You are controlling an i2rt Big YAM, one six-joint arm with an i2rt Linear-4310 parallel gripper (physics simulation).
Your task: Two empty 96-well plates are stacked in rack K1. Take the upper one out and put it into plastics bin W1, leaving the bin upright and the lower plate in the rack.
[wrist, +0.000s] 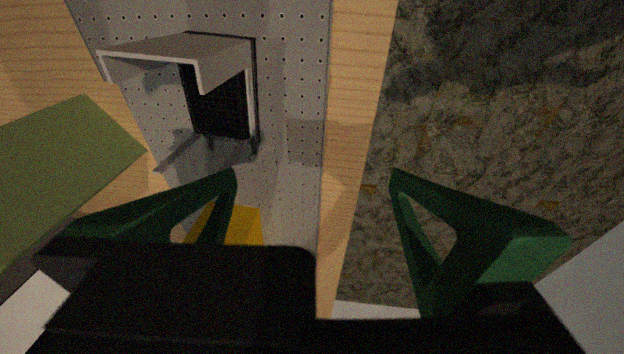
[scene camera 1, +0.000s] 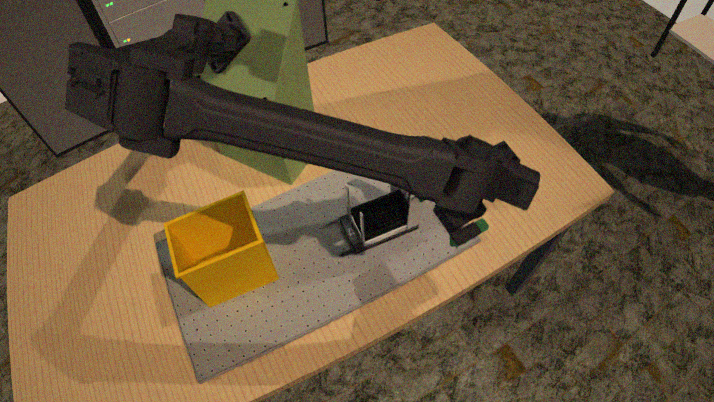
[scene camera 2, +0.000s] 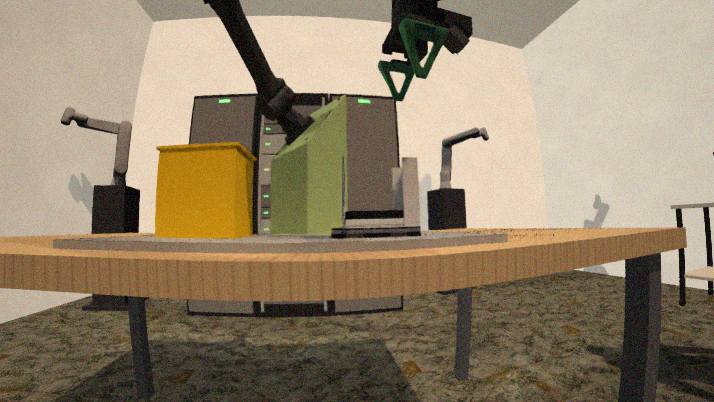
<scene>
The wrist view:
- gripper: 312,177
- yellow bin W1: 244,228
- black 96-well plate: 223,111
</scene>
